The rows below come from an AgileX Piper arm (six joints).
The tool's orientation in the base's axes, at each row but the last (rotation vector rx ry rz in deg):
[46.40, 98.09, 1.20]
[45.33, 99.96, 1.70]
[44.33, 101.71, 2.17]
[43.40, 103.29, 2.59]
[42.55, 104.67, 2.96]
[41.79, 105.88, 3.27]
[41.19, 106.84, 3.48]
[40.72, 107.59, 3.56]
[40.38, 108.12, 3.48]
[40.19, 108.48, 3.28]
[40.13, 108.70, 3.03]
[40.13, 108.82, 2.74]
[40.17, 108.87, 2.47]
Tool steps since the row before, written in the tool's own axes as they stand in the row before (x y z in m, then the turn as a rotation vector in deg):
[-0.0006, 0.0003, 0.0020, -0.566, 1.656, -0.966]
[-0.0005, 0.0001, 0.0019, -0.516, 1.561, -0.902]
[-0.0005, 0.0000, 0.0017, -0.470, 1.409, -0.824]
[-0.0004, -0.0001, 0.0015, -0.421, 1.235, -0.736]
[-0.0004, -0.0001, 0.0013, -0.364, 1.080, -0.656]
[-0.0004, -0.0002, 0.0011, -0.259, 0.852, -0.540]
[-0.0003, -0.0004, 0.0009, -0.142, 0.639, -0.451]
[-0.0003, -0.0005, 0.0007, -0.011, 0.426, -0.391]
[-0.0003, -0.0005, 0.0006, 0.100, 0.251, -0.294]
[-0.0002, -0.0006, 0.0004, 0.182, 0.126, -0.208]
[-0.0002, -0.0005, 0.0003, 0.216, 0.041, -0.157]
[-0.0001, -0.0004, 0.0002, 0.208, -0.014, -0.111]
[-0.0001, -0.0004, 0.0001, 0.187, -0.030, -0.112]
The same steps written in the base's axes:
[0.0019, -0.0009, 0.0000, 0.035, 1.342, 1.481]
[0.0017, -0.0009, -0.0002, 0.039, 1.271, 1.379]
[0.0015, -0.0009, -0.0002, 0.027, 1.148, 1.252]
[0.0013, -0.0008, -0.0003, 0.014, 1.006, 1.110]
[0.0012, -0.0007, -0.0002, 0.000, 0.886, 0.972]
[0.0009, -0.0007, -0.0002, -0.025, 0.720, 0.752]
[0.0007, -0.0007, -0.0003, -0.071, 0.579, 0.540]
[0.0005, -0.0008, -0.0002, -0.146, 0.453, 0.328]
[0.0004, -0.0007, -0.0002, -0.168, 0.337, 0.132]
[0.0001, -0.0007, -0.0002, -0.171, 0.251, -0.017]
[0.0001, -0.0006, -0.0001, -0.173, 0.183, -0.097]
[0.0000, -0.0004, -0.0001, -0.157, 0.121, -0.129]
[-0.0001, -0.0004, -0.0001, -0.159, 0.098, -0.117]

